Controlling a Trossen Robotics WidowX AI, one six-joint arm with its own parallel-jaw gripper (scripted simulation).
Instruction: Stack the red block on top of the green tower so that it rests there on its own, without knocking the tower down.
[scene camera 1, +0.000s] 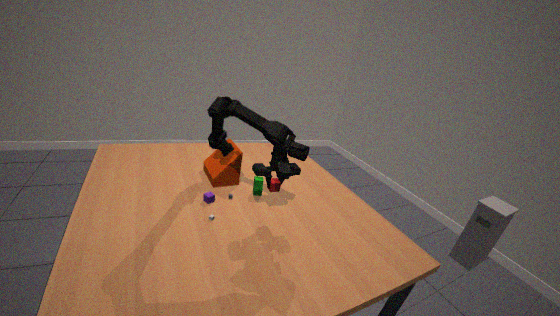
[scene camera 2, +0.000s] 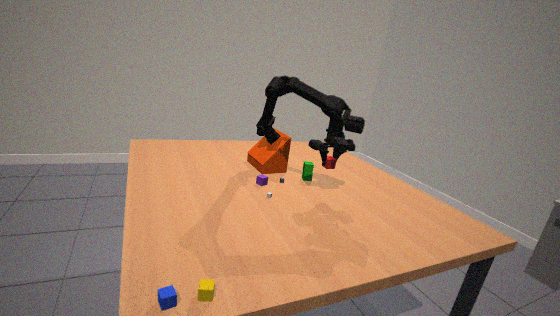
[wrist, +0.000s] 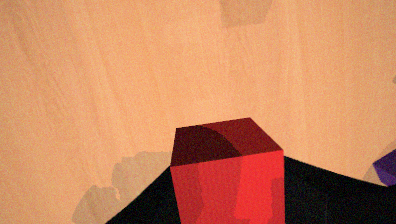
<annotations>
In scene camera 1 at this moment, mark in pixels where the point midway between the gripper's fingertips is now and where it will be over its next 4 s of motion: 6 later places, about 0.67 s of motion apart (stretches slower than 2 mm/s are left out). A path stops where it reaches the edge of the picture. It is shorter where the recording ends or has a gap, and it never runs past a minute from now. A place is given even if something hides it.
The gripper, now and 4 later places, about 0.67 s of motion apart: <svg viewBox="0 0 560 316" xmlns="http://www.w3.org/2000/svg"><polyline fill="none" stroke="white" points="273,187 268,175 260,170 259,176 259,176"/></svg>
</annotations>
